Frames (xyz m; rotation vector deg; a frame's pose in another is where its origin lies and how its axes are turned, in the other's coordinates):
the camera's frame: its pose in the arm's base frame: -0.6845 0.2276 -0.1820 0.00 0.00 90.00
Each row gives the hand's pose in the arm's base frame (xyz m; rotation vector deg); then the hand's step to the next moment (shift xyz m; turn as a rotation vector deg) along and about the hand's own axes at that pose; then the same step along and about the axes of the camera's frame.
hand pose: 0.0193 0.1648 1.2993 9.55 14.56 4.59
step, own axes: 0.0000 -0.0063 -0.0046 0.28 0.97 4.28
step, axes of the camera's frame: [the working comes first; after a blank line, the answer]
step, axes of the arm's base frame: -0.0008 -0.0055 -0.0055 1.31 0.32 4.18

-0.0055 0.0008 -0.0055 0.32 -1.31 4.18
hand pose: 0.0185 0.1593 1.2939 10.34 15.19 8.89
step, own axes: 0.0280 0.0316 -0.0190 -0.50 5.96 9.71
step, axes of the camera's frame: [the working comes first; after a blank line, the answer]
step, axes of the arm's base frame: 0.0174 0.0386 -0.0187 1.41 4.19 10.51

0.0386 -0.0174 -0.0187 4.19 -1.41 10.51
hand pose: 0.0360 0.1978 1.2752 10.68 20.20 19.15
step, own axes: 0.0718 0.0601 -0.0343 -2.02 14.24 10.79
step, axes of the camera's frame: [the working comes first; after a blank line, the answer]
step, axes of the arm's base frame: 0.0337 0.0852 -0.0395 -1.91 11.21 13.93

0.0852 -0.0337 -0.0395 11.21 1.91 13.93
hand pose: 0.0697 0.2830 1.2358 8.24 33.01 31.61
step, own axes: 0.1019 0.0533 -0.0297 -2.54 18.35 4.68
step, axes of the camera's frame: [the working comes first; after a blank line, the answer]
step, axes of the arm's base frame: 0.0306 0.0987 -0.0585 -7.52 14.28 10.23

0.0987 -0.0306 -0.0585 14.28 7.52 10.23
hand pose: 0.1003 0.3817 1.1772 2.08 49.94 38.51
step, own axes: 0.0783 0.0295 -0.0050 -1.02 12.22 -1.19
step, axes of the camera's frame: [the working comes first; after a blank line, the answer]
step, axes of the arm's base frame: 0.0163 0.0660 -0.0490 -7.79 8.87 3.52

0.0660 -0.0163 -0.0490 8.87 7.79 3.52
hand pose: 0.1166 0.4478 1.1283 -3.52 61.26 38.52
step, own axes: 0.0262 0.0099 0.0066 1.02 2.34 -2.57
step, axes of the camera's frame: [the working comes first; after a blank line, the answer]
step, axes of the arm's base frame: 0.0078 0.0228 -0.0157 -2.97 1.44 -1.50

0.0228 -0.0078 -0.0157 1.44 2.97 -1.50
